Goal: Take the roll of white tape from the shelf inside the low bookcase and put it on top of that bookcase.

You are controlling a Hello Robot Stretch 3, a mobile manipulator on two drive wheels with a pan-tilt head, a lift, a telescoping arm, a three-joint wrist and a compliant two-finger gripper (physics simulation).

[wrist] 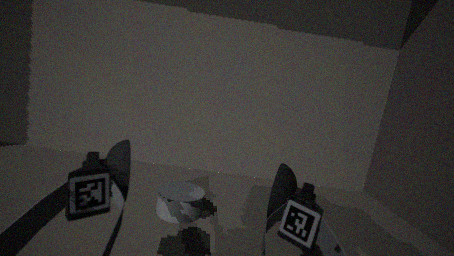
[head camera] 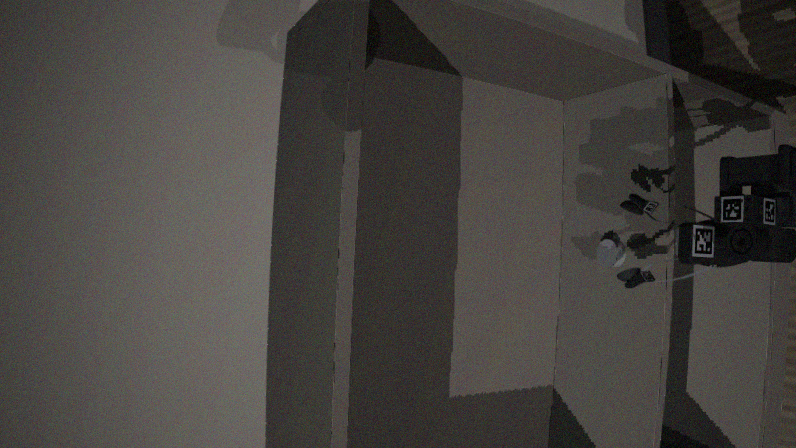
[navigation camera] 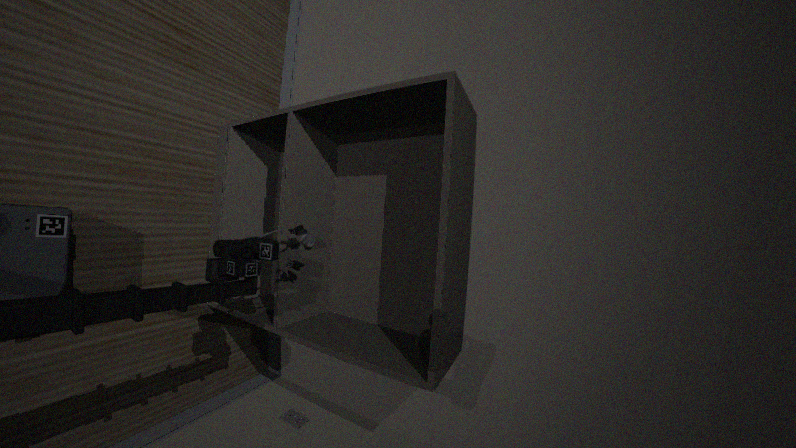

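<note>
The roll of white tape lies flat on the shelf inside the low bookcase. My gripper is open, its fingers inside the shelf compartment. Sideways, the tape is between the two fingers, apart from both and nearer the left finger in the wrist view. In the head view the tape shows slightly deeper in than the fingertips. Finger shadows fall on the shelf and partly on the tape. The exact fingertip height is hard to tell.
The bookcase's side panel bounds the compartment, and the top board is above. A lower compartment is under the shelf. The wooden floor and my arm show in the navigation view.
</note>
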